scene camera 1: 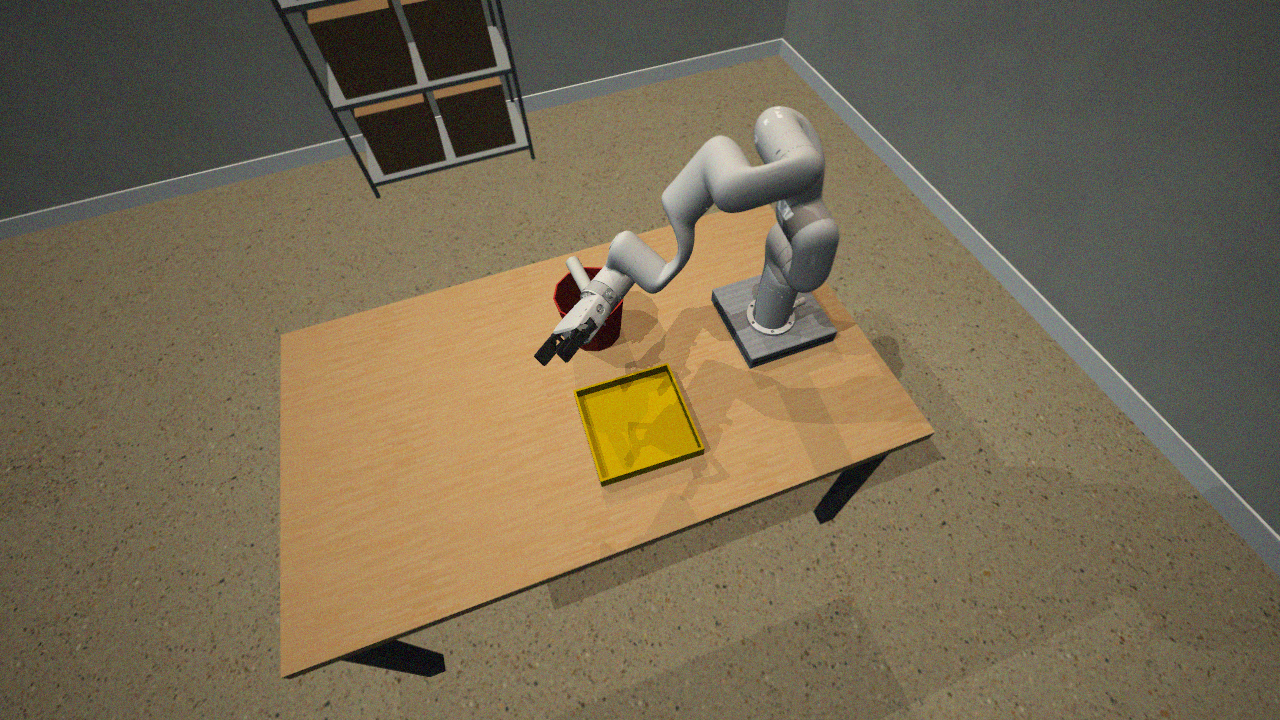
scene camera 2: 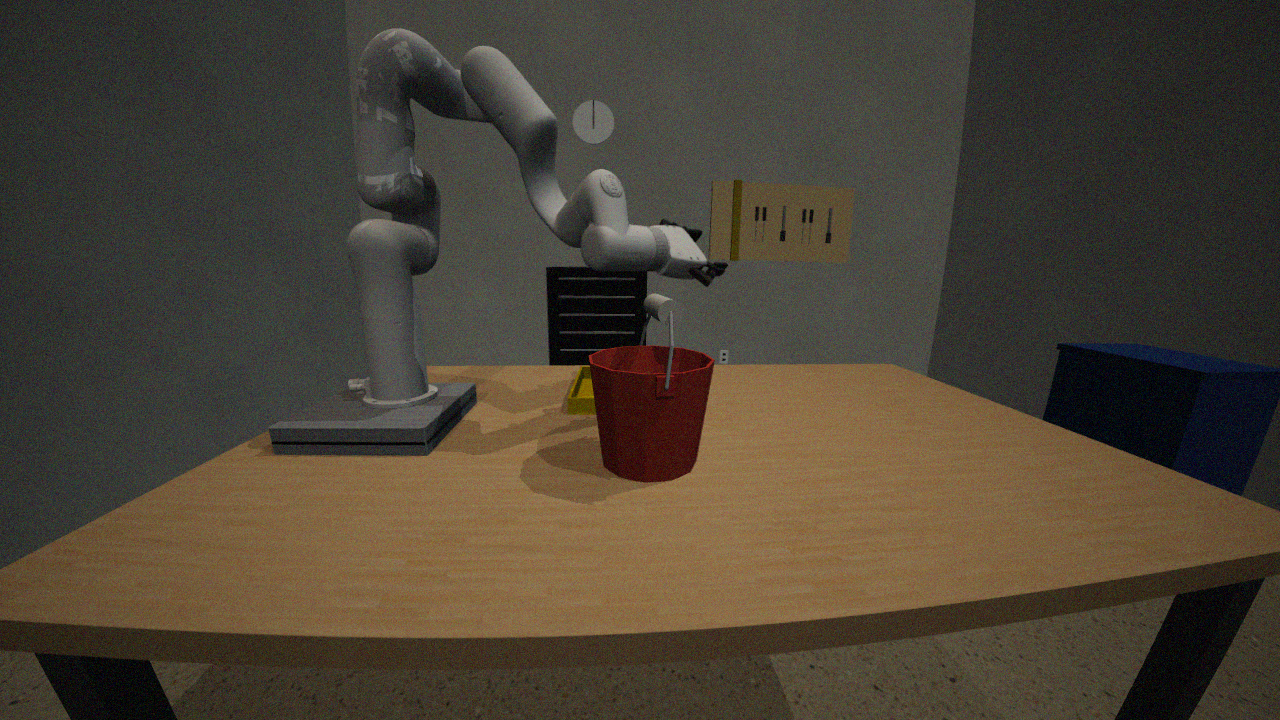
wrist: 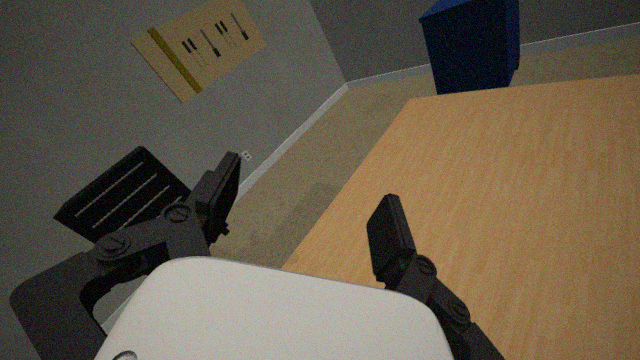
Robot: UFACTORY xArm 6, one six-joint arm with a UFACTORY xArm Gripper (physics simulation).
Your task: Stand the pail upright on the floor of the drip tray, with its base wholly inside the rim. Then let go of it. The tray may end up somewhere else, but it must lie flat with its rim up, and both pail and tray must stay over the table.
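Frame: origin at the arm's base, x left, y ahead, z down, level; millimetres.
Where they show: gripper, between the fingertips: (scene camera 1: 549,359) (scene camera 2: 710,252) (wrist: 310,192); arm's base, origin of its link: (scene camera 1: 770,316) (scene camera 2: 402,398).
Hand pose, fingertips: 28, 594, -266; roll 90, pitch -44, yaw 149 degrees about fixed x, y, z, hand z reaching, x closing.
Things, the pixels of their centre, and the offset from my fingertips, as dx, dy, dz. Level surfaces: height alone.
- pale grip, middle of its body: (scene camera 2: 661,308) (scene camera 1: 580,276) -245, -164, +85
- yellow drip tray, middle of its body: (scene camera 2: 631,387) (scene camera 1: 636,421) +64, -147, +294
- wooden table, height of its surface: dz +311
The red pail (scene camera 1: 612,329) (scene camera 2: 651,411) stands upright on the table, behind the tray in scene camera 1. Its handle is raised, with a pale grip (scene camera 1: 578,272) (scene camera 2: 657,307) above the rim. The yellow drip tray (scene camera 1: 651,468) (scene camera 2: 581,402) lies flat, rim up, apart from the pail; in scene camera 2 the pail partly hides it. My gripper (scene camera 1: 556,350) (scene camera 2: 702,252) (wrist: 310,192) is open and empty, in the air above the level of the pail. In scene camera 1 the hand covers part of the pail. Pail and tray do not show in the wrist view.
The arm's grey base plate (scene camera 1: 729,313) (scene camera 2: 349,436) sits on the wooden table (scene camera 1: 402,465) (scene camera 2: 850,537) (wrist: 525,200). Beyond the table stand a blue cabinet (scene camera 2: 1154,411) (wrist: 470,50), a black drawer unit (scene camera 2: 597,313) (wrist: 125,192) and a shelf rack (scene camera 1: 431,174).
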